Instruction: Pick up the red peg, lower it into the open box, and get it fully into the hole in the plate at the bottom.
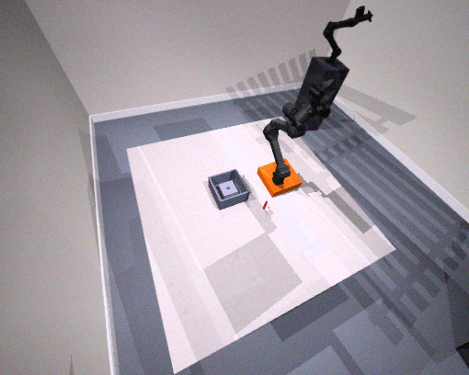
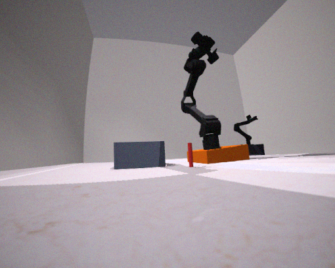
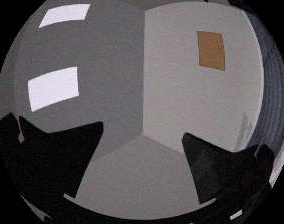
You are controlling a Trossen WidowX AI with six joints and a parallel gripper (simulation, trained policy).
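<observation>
The red peg is 23 cm ahead of my gripper tip, 18 cm to the left of it and 63 cm below it. Also, from my gripper tip: grey box 42 cm ahead, 3 cm to the left, 64 cm below; then light plate 42 cm ahead, 3 cm to the left, 63 cm below.
</observation>
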